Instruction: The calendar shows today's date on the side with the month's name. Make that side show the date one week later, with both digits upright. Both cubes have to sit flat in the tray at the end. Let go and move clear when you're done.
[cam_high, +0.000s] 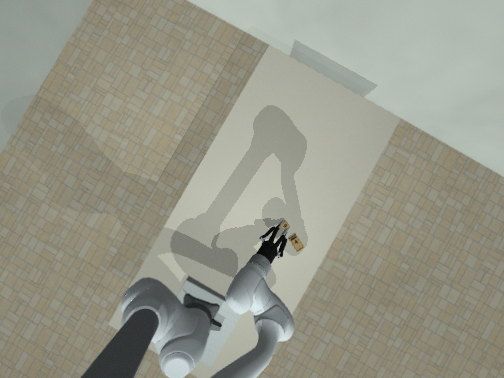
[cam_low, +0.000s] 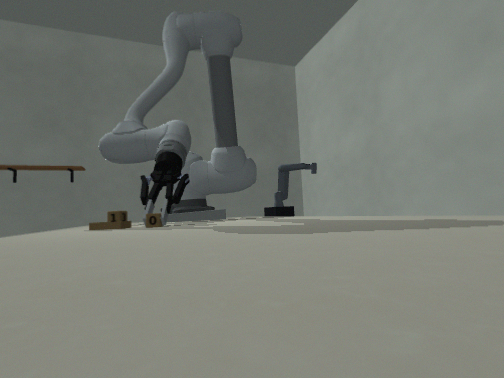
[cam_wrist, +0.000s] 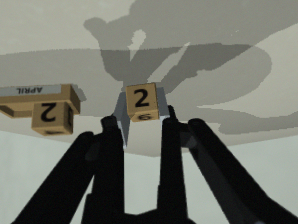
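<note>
The wooden cube lies 20 mm ahead of my hand, 10 mm to the right of it and 20 mm below it. Round my hand: tray: 50 mm behind, 100 mm to the right, 30 mm below.
</note>
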